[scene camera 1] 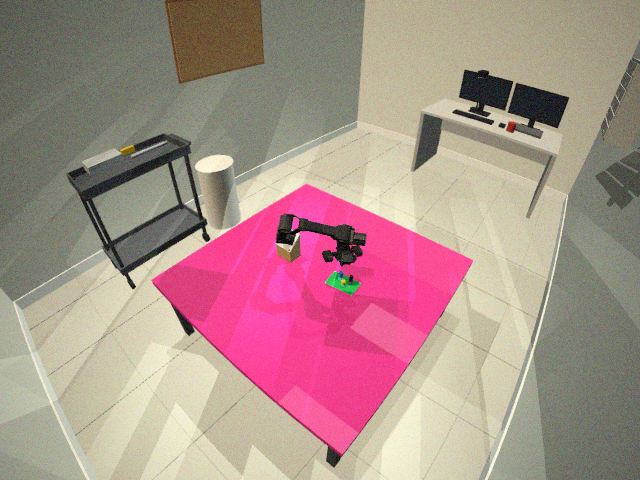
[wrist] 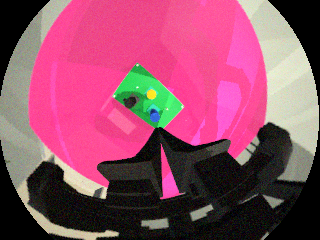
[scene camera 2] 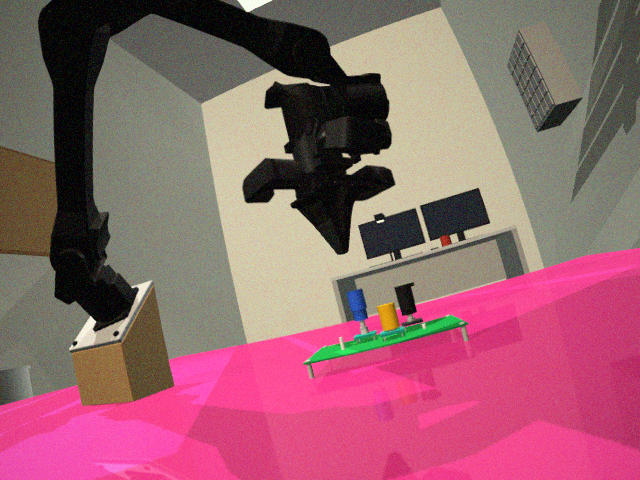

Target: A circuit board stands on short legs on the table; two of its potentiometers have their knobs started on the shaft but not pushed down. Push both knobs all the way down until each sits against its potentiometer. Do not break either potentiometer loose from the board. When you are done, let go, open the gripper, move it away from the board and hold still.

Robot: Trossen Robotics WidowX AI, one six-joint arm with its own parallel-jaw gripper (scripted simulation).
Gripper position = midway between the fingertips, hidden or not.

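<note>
My gripper (scene camera 2: 343,253), also visible in the wrist view (wrist: 158,130), holds nothing and is shut.
</note>
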